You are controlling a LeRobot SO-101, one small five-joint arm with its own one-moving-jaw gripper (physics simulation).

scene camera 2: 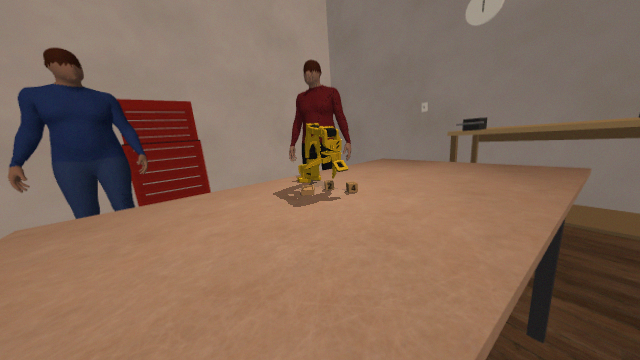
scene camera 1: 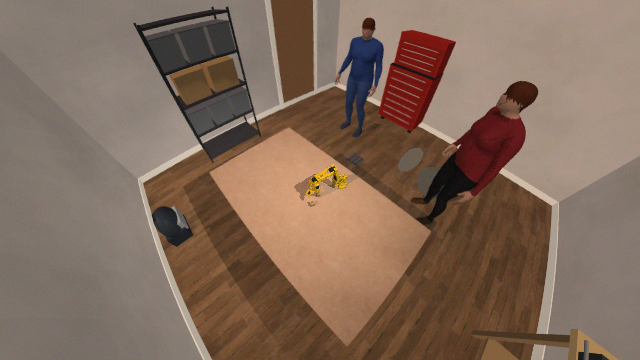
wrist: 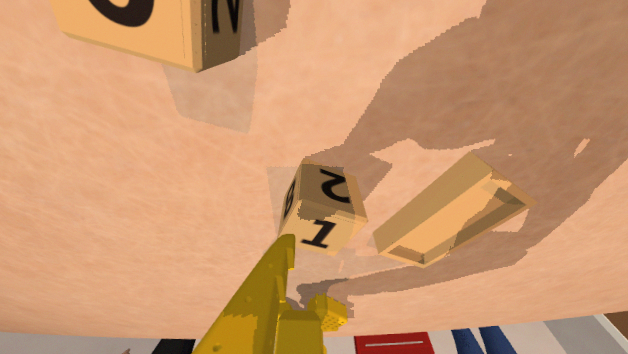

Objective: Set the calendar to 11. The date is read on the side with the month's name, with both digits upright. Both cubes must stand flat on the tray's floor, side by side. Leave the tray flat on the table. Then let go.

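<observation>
A wooden cube stands apart from the tray, with a 1 on its top, a 2 on one side and another digit partly seen at its left in the wrist view. A second cube shows a 4 in scene camera 2; in the wrist view it is cut off, with a 2 on its dark side. The wooden tray sits flat and empty, open side up. My gripper is open. In the wrist view its fixed jaw has its tip over the first cube's lower left corner; the moving jaw is out of view.
The arm's base is behind the cubes on the large table. A person in blue, a person in red and a red tool chest are beyond the table.
</observation>
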